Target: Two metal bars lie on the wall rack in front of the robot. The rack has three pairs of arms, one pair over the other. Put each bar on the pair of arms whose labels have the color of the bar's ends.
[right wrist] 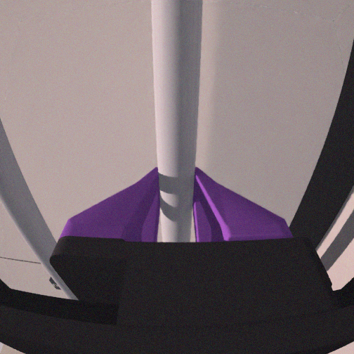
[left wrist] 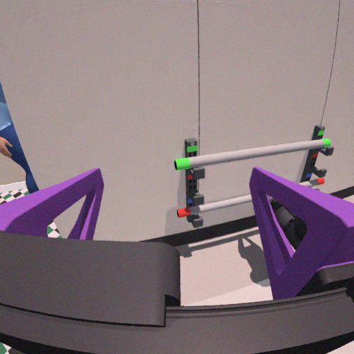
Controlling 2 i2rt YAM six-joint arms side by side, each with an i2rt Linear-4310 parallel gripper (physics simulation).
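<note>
The wall rack (left wrist: 191,186) has green labels at the top, red in the middle and blue at the bottom. The green-ended bar (left wrist: 250,153) rests on the top, green-labelled arms; a grey bar at the left edge of the right wrist view looks like the same one. The red-ended bar (left wrist: 225,204) (right wrist: 176,90) is at the lowest, blue-labelled arms, its left end slightly above its arm. My right gripper (right wrist: 176,175) is shut on its grey middle; its ends are outside the right wrist view. My left gripper (left wrist: 176,175) is open and empty, away from the rack.
The wall (left wrist: 110,90) (right wrist: 75,100) is behind the rack, with thin dark lines running up from both rack posts. A dark strip (left wrist: 160,238) runs along the wall's foot. Part of the right arm (left wrist: 287,215) shows below the red-ended bar. A person in blue (left wrist: 14,145) stands far left.
</note>
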